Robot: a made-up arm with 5 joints. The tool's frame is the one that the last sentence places.
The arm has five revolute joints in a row. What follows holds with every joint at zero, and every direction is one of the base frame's.
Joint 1 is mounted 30 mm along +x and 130 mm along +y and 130 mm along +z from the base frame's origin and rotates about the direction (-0.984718, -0.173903, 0.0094), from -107.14 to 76.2 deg.
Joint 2 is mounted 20 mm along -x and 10 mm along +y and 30 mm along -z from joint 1 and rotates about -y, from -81.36 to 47.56 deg.
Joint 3 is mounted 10 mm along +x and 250 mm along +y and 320 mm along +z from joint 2 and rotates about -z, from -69.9 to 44.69 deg.
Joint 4 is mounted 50 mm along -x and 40 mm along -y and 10 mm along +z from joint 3 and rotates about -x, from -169.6 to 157.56 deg.
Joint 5 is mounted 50 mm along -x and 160 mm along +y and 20 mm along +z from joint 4 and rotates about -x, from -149.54 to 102.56 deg.
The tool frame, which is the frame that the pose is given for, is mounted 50 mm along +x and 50 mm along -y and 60 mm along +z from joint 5; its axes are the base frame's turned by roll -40.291, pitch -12.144 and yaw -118.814 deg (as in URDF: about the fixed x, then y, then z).
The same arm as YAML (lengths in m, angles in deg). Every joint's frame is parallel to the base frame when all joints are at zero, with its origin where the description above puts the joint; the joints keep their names.
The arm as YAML. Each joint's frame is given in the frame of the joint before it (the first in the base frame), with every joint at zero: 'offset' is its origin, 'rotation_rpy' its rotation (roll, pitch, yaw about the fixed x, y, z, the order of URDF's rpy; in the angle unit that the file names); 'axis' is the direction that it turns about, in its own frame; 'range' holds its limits. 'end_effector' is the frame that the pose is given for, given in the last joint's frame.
length_unit: m
angle_unit: deg
chain:
  - id: joint 1
    offset: [0.03, 0.13, 0.13]
    rotation_rpy: [0.0, 0.0, 0.0]
    axis: [-0.984718, -0.173903, 0.0094]
    range: [-107.14, 76.2]
  - id: joint 2
    offset: [-0.02, 0.01, -0.03]
    rotation_rpy: [0.0, 0.0, 0.0]
    axis: "-y"
    range: [-81.36, 47.56]
  - id: joint 3
    offset: [0.01, 0.25, 0.32]
    rotation_rpy: [0.0, 0.0, 0.0]
    axis: "-z"
    range: [-69.9, 44.69]
  - id: joint 4
    offset: [-0.05, -0.04, 0.01]
    rotation_rpy: [0.0, 0.0, 0.0]
    axis: "-x"
    range: [-169.6, 157.56]
  - id: joint 5
    offset: [-0.05, 0.16, 0.02]
    rotation_rpy: [0.0, 0.0, 0.0]
    axis: "-x"
    range: [-149.54, 102.56]
end_effector:
  offset: [0.05, -0.05, 0.06]
  rotation_rpy: [-40.29, -12.14, -118.81]

